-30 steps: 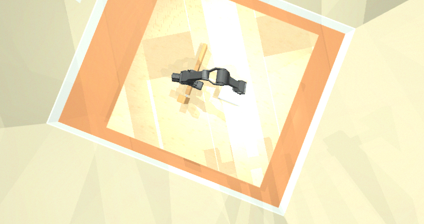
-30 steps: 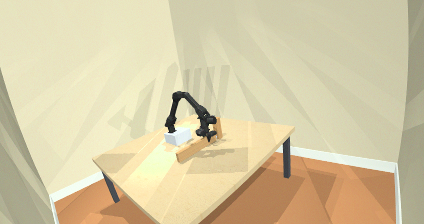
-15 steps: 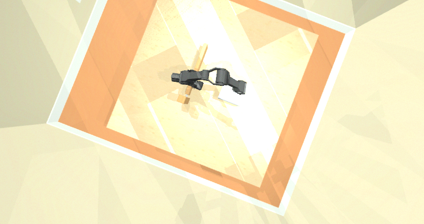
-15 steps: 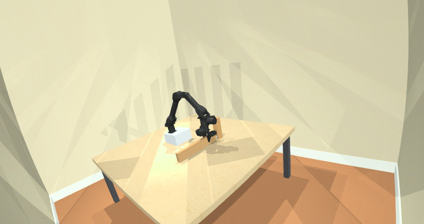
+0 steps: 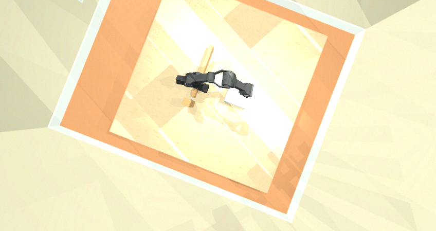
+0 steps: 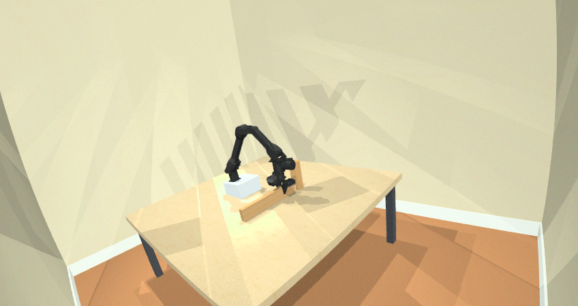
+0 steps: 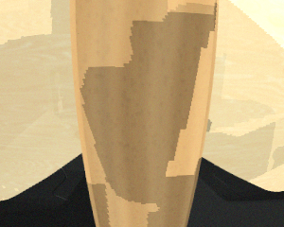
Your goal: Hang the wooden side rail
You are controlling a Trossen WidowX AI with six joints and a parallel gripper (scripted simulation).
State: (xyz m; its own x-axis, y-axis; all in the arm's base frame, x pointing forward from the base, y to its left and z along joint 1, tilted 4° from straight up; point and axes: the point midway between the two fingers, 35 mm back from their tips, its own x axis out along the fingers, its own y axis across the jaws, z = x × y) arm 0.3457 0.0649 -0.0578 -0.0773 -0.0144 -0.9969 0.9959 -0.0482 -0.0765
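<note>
The headboard post is 1 cm ahead of my gripper tip, 13 cm to the left of it and 6 cm above it.
</note>
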